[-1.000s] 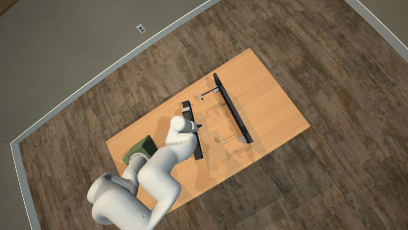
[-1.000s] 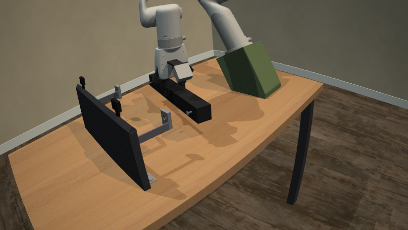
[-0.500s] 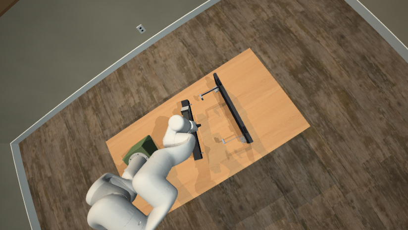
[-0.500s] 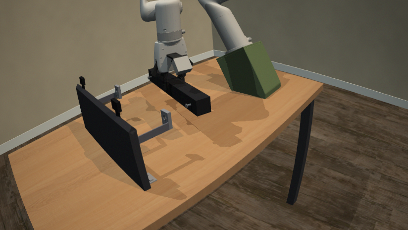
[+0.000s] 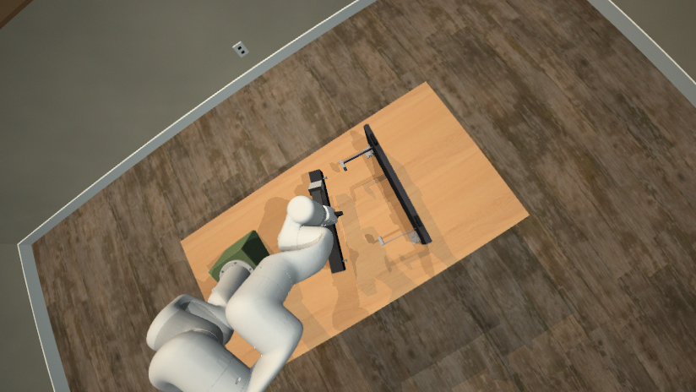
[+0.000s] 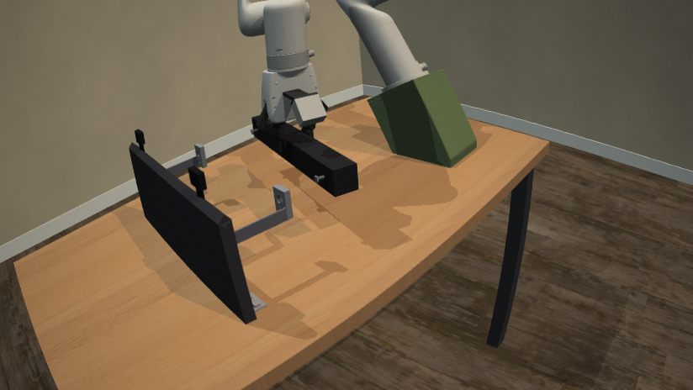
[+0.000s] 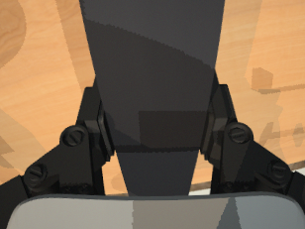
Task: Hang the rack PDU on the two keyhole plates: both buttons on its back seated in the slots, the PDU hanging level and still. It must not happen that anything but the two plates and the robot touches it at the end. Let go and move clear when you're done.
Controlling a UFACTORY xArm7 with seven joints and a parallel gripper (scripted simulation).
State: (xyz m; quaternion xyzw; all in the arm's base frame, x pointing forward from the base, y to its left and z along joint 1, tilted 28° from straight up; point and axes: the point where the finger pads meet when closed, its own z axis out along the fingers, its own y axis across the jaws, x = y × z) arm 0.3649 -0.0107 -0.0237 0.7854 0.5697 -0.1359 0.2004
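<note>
Right now the rack PDU is 2 cm ahead of my hand, 1 cm to the right of it and 1 cm below it. The rest, counted from my hand: black upright panel (27 cm ahead, 3 cm to the right, 4 cm below).
</note>
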